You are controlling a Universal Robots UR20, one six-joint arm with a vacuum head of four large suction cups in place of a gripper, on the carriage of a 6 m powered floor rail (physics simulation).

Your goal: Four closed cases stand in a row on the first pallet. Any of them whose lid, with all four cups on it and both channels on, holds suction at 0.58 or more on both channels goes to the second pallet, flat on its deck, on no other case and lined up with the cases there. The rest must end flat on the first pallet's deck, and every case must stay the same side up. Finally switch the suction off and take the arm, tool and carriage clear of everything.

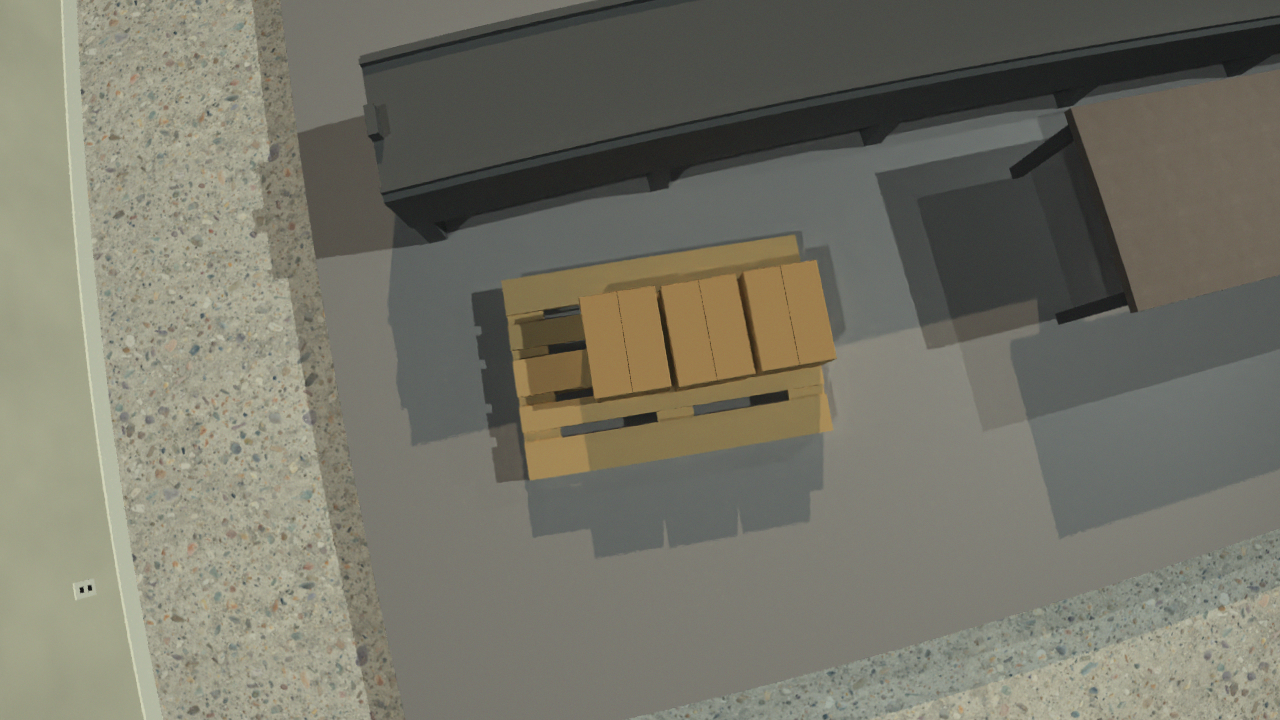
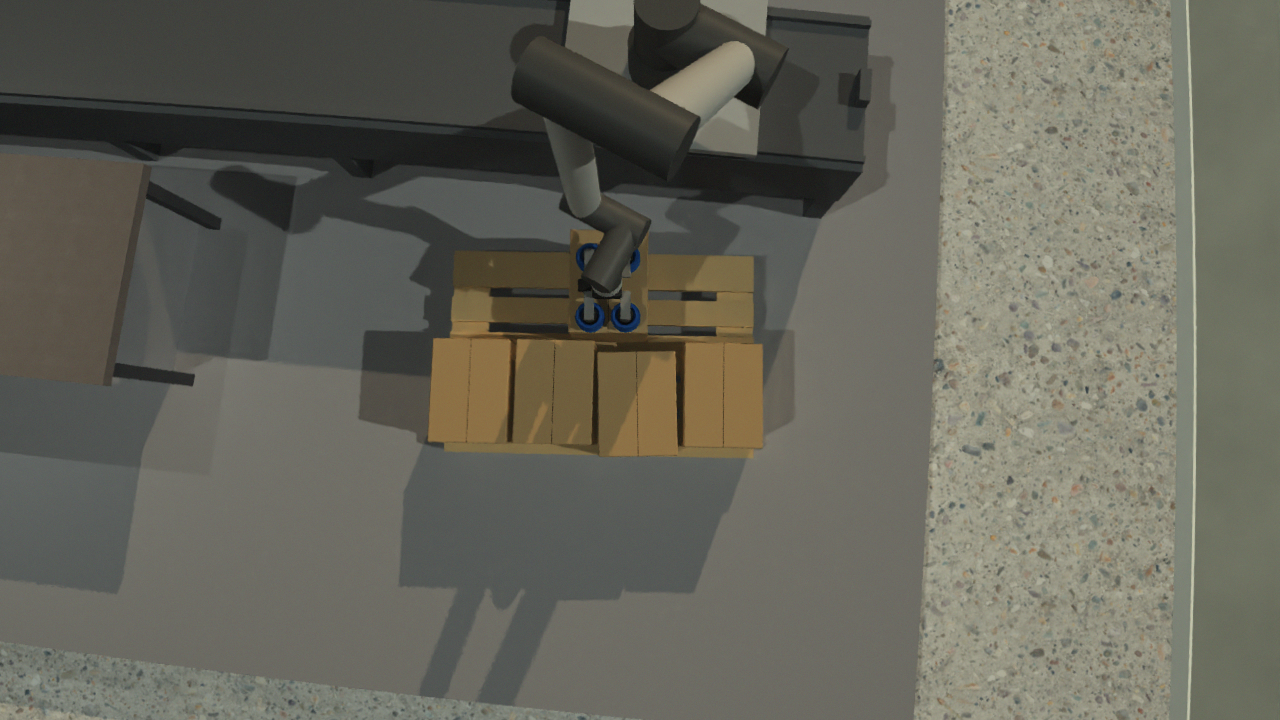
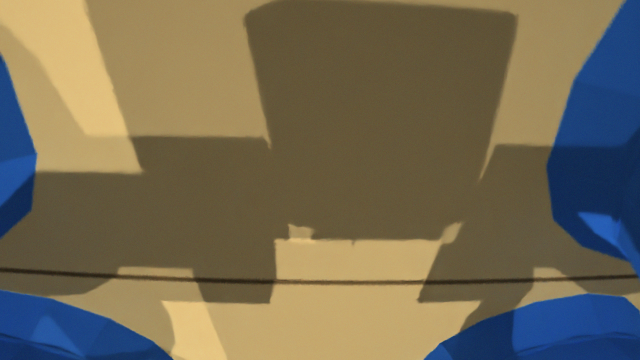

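Seen in the pictures: end effector, tool point: (image 3: 302,230); arm's base, origin of the base link: (image 2: 663,64).
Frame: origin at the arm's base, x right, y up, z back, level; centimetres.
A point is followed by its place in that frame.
Note:
The first pallet (image 1: 554,456) {x 580.9, y -42.6, z -130.3 cm} carries three closed cases in a row, a left one (image 1: 604,344) {x 551.7, y -19.1, z -95.6 cm}, a middle one (image 1: 689,331) {x 520.9, y -19.3, z -98.0 cm} and a right one (image 1: 769,317) {x 491.5, y -19.3, z -99.7 cm}; its deck shows bare left of them. The second pallet (image 2: 702,273) {x -22.8, y -42.5, z -62.4 cm} carries several closed cases in a row along its outer side; one of these (image 2: 617,402) {x 5.0, y -19.3, z -117.9 cm} sits slightly further out than its neighbours. My gripper (image 2: 608,287) {x 11.9, y -16.2, z -78.3 cm} has its blue cups on the lid of another case (image 2: 579,291) {x 22.0, y -14.0, z -80.3 cm} (image 3: 320,325) {x 9.4, y -14.0, z -77.4 cm}, on the rail side of that row. Its lid looks level with the row's; its underside and contact with the deck are hidden.
The dark floor rail (image 1: 626,98) (image 2: 268,62) runs beside both pallets. The pale carriage (image 2: 733,136) {x -26.5, y 0.0, z -24.1 cm} stands on it behind the second pallet, with the arm (image 2: 604,107) {x 9.2, y 92.4, z -64.4 cm} reaching over. A brown table (image 1: 1190,197) {x 324.6, y -4.0, z -93.4 cm} (image 2: 62,268) {x 204.6, y -4.0, z -90.6 cm} stands between the pallets. Speckled stone borders (image 1: 179,268) (image 2: 1056,358) edge the area.

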